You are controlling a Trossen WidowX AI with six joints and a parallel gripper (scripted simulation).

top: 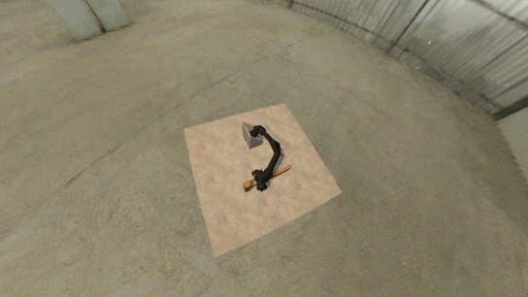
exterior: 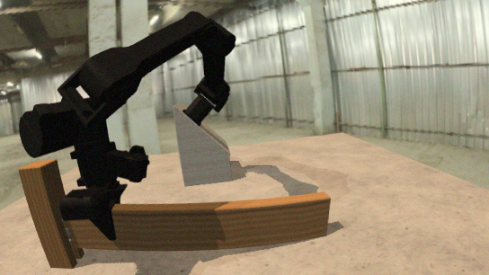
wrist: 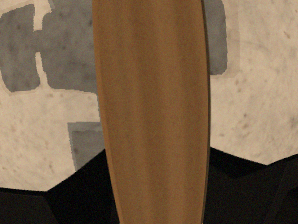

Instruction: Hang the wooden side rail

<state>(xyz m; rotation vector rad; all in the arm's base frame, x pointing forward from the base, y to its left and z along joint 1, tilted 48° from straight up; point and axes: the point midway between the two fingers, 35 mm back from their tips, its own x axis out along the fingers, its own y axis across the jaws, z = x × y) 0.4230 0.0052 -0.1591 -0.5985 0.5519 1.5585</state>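
The wooden headboard post is 11 cm to the right of my gripper tip and 4 cm above it.
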